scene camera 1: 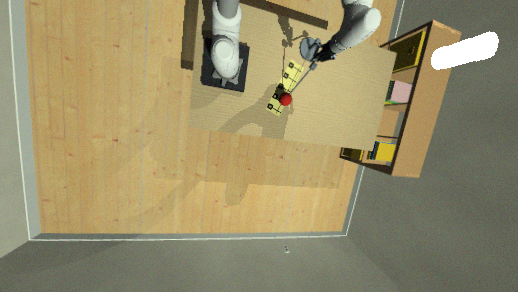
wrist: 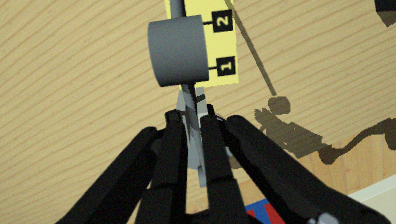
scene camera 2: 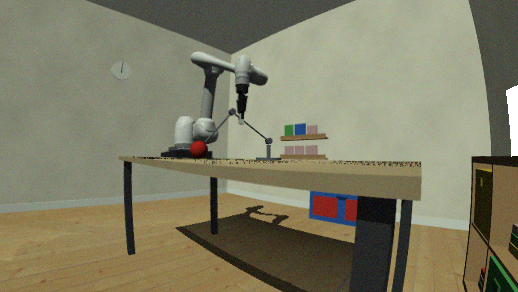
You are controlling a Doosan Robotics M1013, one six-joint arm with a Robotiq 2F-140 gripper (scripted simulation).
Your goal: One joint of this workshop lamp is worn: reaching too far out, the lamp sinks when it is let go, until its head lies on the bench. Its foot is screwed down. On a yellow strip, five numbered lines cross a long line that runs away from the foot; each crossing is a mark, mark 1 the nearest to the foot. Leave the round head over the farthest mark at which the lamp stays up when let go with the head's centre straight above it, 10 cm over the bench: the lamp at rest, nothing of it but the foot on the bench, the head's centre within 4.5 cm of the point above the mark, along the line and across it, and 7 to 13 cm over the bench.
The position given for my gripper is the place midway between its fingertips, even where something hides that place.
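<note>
From the wrist I can see my gripper [wrist: 193, 100], and there is a yellow strip [scene camera 1: 293, 71] in the scene with it.
</note>
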